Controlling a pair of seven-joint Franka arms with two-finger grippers.
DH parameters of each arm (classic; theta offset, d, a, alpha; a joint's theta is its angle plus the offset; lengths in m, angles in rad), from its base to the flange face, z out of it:
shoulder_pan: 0 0.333 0 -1.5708
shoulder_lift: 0 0 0 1.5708
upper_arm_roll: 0 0.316 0.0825 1.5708
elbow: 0 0 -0.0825 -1.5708
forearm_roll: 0 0.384 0 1.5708
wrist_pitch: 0 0 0.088 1.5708
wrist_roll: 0 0.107 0 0
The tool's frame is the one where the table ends.
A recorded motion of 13 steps. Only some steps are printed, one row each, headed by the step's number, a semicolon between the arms.
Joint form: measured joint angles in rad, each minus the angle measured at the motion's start. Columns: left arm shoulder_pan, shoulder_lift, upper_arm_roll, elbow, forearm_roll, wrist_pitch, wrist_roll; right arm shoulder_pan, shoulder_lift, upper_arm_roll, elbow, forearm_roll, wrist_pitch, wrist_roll.
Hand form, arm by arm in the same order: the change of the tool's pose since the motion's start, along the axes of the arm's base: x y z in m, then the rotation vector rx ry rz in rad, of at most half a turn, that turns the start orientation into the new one. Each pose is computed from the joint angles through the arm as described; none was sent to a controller.
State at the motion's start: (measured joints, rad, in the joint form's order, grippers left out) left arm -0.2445 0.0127 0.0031 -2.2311 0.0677 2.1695 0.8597; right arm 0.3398 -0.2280 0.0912 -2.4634 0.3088 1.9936 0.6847
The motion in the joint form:
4: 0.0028 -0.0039 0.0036 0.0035 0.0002 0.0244 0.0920; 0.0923 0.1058 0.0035 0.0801 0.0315 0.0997 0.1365
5: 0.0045 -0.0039 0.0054 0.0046 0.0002 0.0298 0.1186; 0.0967 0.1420 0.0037 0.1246 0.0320 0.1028 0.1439
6: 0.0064 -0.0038 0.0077 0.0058 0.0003 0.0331 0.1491; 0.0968 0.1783 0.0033 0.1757 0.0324 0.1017 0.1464
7: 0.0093 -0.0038 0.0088 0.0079 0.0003 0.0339 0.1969; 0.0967 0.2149 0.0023 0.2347 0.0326 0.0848 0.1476
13: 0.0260 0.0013 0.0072 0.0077 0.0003 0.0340 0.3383; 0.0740 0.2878 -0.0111 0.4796 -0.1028 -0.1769 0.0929
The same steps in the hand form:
4: 0.0042 0.0022 0.0055 -0.0122 -0.0244 -0.0867; 0.0144 0.0530 -0.0068 0.0061 -0.0341 -0.0752
5: 0.0055 0.0037 0.0065 -0.0147 -0.0290 -0.1101; 0.0258 0.0621 -0.0048 0.0128 -0.0408 -0.0784
6: 0.0067 0.0057 0.0072 -0.0165 -0.0313 -0.1365; 0.0395 0.0701 -0.0006 0.0230 -0.0500 -0.0809
7: 0.0078 0.0075 0.0082 -0.0187 -0.0310 -0.1803; 0.0533 0.0784 0.0053 0.0323 -0.0515 -0.0789
13: 0.0096 0.0152 0.0055 -0.0232 -0.0164 -0.3061; 0.0931 0.0782 0.0556 -0.0510 -0.0247 0.0702

